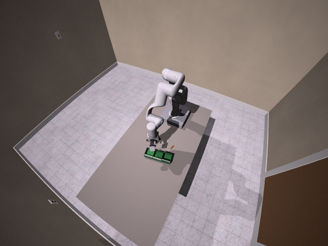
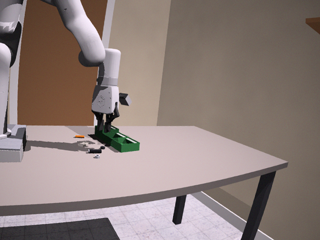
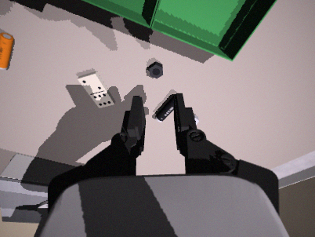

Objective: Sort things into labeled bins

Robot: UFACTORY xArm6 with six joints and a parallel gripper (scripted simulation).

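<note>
Right now the black nut is 90 mm below my hand. The rest, counted from my hand: white domino 70 mm behind, 50 mm to the left, 90 mm below; then black battery 40 mm behind, 50 mm to the right, 80 mm below; then green three-bin tray 60 mm ahead, 90 mm to the left, 70 mm below.
</note>
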